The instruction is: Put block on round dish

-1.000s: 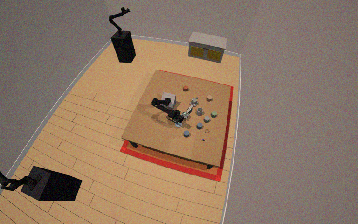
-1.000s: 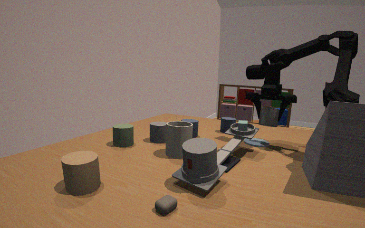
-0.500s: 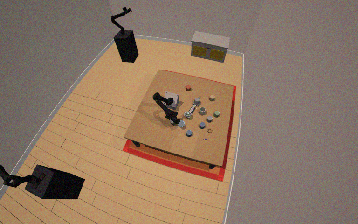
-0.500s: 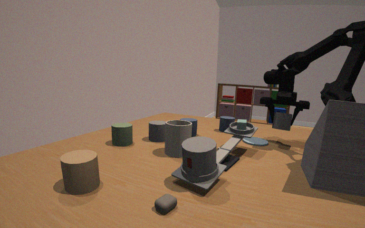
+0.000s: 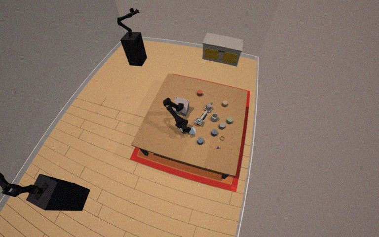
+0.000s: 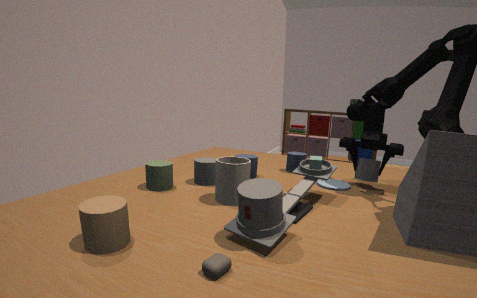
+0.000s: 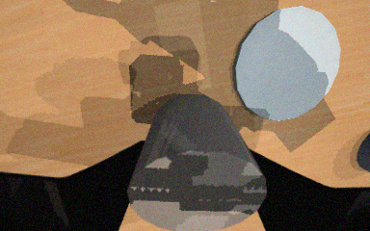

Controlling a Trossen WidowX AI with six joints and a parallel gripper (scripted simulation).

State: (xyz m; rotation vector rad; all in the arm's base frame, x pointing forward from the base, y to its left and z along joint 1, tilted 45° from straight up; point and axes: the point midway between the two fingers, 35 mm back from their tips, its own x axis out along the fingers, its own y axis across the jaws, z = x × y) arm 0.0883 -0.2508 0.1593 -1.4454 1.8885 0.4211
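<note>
My gripper tip is now 17 cm short of the pale green block, 15 cm to the right of it and 5 cm below it. From my gripper tip the other things lie so: pale blue round dish: 10 cm ahead, 4 cm below, 3 cm to the left; then grey pebble: 50 cm to the left, 28 cm ahead, 3 cm below; then balance: 27 cm to the left, 21 cm ahead.
</note>
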